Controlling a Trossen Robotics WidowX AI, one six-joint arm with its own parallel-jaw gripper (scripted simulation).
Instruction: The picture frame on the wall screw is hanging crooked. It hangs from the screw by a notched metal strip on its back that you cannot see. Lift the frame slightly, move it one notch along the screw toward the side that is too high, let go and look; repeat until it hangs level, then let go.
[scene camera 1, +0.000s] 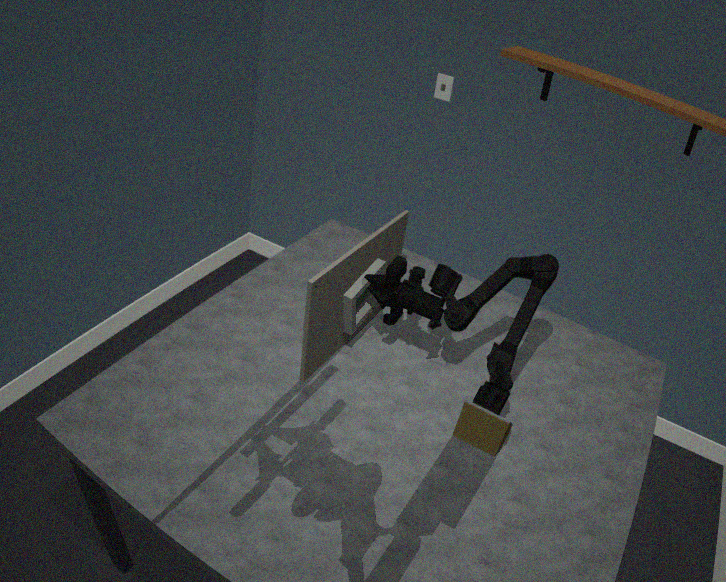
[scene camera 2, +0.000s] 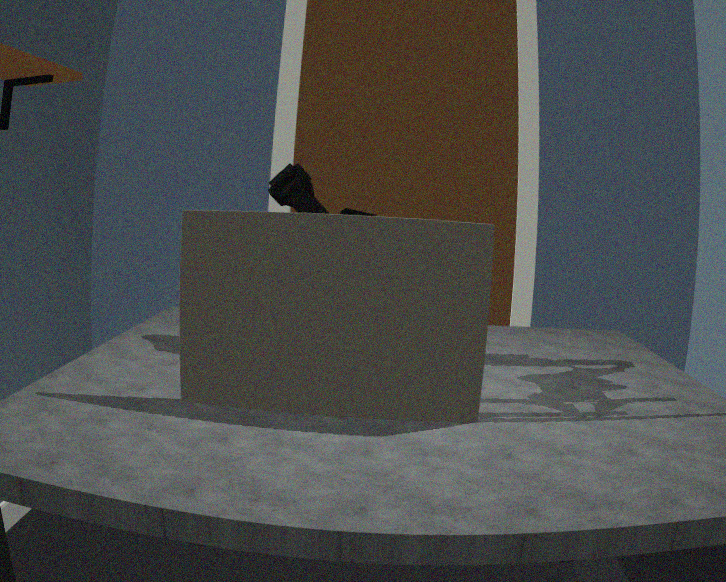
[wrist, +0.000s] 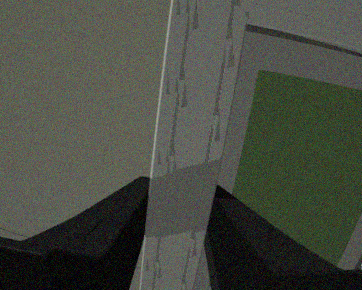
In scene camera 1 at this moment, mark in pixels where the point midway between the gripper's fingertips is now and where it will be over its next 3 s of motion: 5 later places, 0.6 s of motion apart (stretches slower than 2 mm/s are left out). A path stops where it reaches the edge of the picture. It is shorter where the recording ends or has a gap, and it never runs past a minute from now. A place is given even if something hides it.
My gripper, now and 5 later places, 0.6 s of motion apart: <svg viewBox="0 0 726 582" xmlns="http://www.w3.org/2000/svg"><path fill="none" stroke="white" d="M365 279L366 277L366 278L385 283L402 284L407 280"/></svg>
